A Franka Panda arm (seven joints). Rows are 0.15 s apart.
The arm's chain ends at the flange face. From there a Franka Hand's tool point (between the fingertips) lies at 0.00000 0.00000 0.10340 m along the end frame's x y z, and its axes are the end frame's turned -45 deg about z.
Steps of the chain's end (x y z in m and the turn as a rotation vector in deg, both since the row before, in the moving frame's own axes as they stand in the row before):
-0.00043 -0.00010 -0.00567 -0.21 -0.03 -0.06
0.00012 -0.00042 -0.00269 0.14 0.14 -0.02
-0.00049 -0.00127 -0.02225 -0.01 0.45 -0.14
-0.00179 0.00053 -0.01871 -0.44 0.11 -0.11
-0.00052 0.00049 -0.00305 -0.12 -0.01 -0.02
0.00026 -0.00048 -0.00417 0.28 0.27 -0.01
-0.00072 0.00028 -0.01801 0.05 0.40 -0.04
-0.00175 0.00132 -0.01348 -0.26 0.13 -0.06
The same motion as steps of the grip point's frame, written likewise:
-0.00054 -0.00014 -0.00567 -0.13 -0.17 -0.06
0.00074 -0.00021 -0.00269 0.00 0.20 -0.02
0.00111 -0.00066 -0.02225 -0.33 0.31 -0.14
-0.00206 -0.00019 -0.01871 -0.39 -0.23 -0.11
-0.00088 0.00012 -0.00305 -0.08 -0.09 -0.02
0.00123 -0.00017 -0.00417 0.01 0.39 -0.01
-0.00013 0.00014 -0.01801 -0.25 0.32 -0.04
-0.00234 0.00019 -0.01348 -0.28 -0.09 -0.06

